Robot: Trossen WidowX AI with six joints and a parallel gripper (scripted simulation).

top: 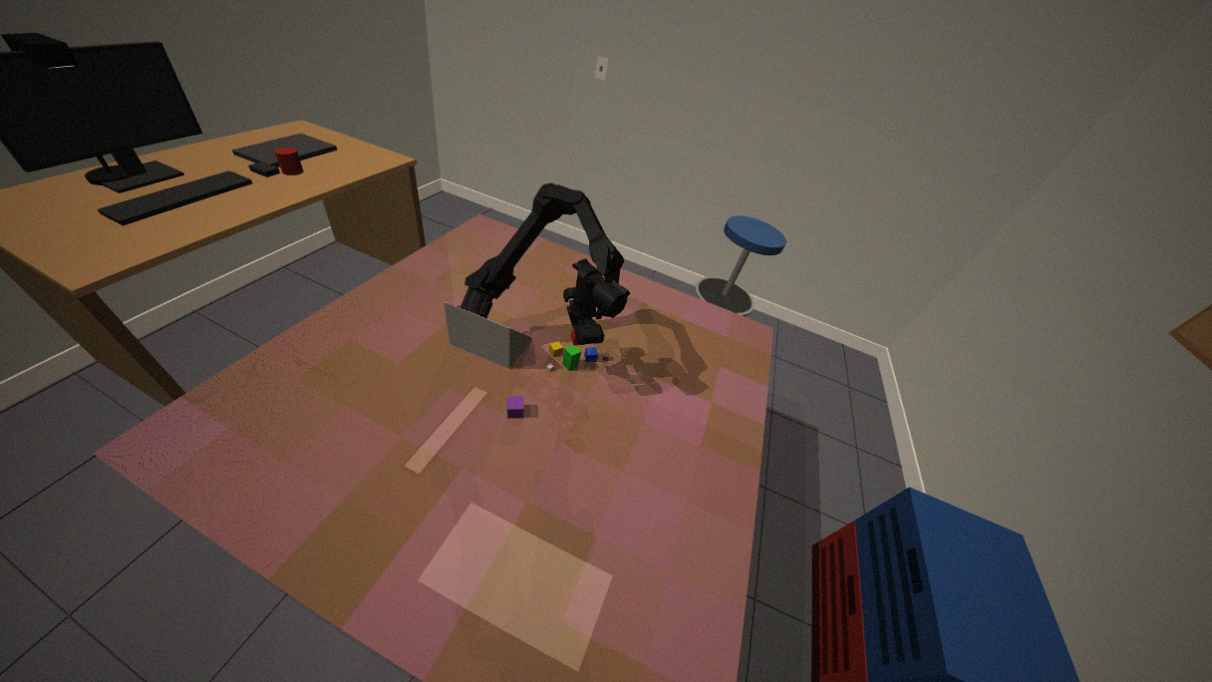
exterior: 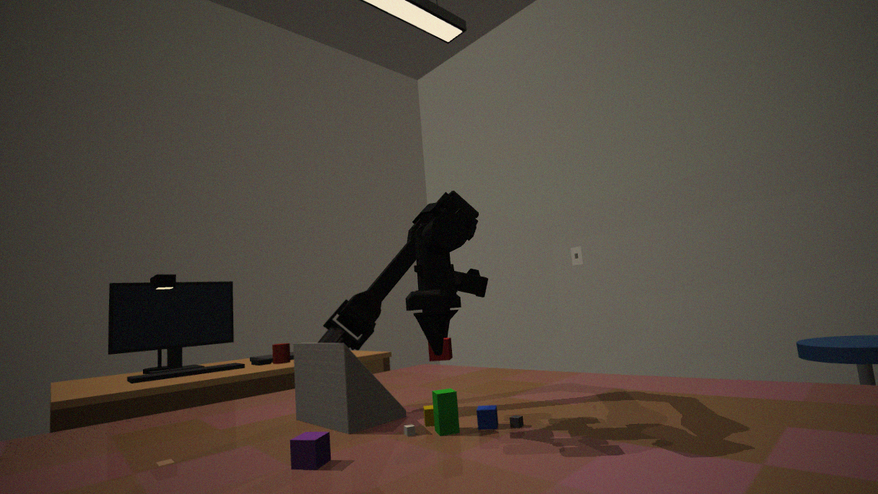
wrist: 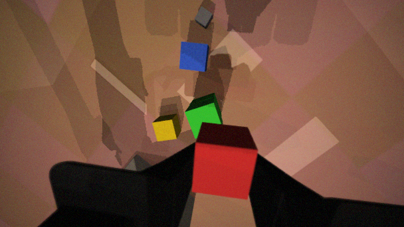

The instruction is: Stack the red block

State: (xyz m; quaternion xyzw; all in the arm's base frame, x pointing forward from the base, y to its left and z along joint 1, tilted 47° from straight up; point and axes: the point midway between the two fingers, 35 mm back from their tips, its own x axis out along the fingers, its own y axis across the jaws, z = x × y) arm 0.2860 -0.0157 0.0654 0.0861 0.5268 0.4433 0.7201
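The yellow cube is 70 mm behind my gripper tip, 40 mm to the left of it and 110 mm below it. From my gripper tip the other things lie so: purple cube (80 mm behind, 190 mm to the right, 110 mm below); then blue cube (30 mm ahead, 70 mm to the left, 110 mm below); then small grey cube (80 mm ahead, 90 mm to the left, 120 mm below).
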